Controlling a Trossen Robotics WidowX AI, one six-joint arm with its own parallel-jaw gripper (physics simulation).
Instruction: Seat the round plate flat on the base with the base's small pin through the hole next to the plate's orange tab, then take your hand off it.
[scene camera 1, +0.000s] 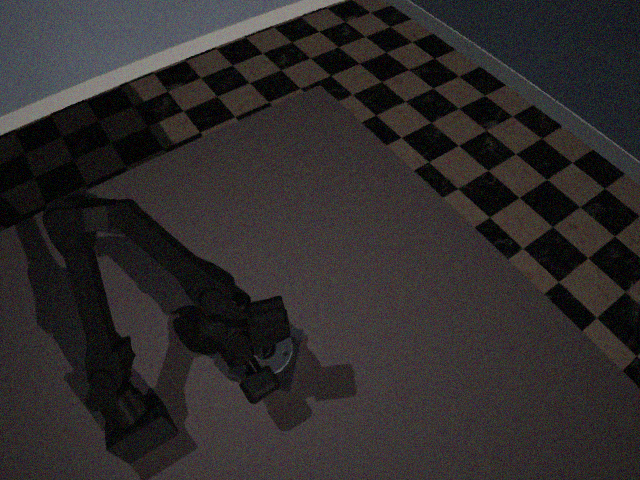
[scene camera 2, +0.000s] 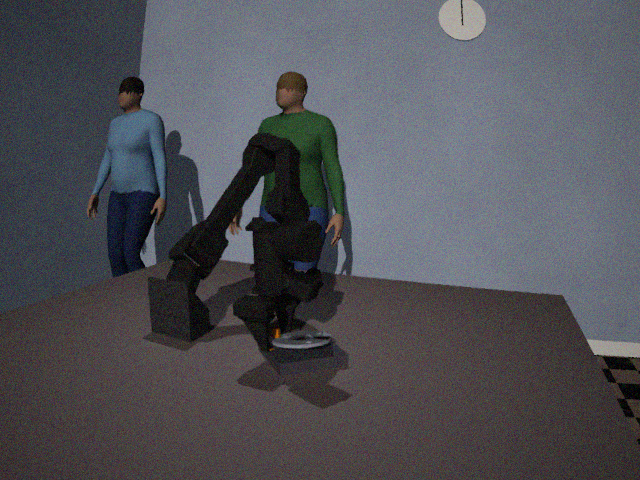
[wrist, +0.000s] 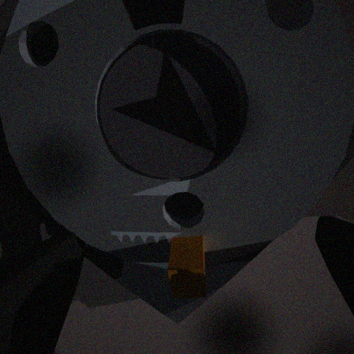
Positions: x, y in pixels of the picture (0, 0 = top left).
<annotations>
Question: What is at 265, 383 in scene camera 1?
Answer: My gripper.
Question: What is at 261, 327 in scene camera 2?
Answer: My gripper.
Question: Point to my gripper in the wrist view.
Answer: At 202, 234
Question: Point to a round grey plate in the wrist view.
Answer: At 286, 151
</annotations>
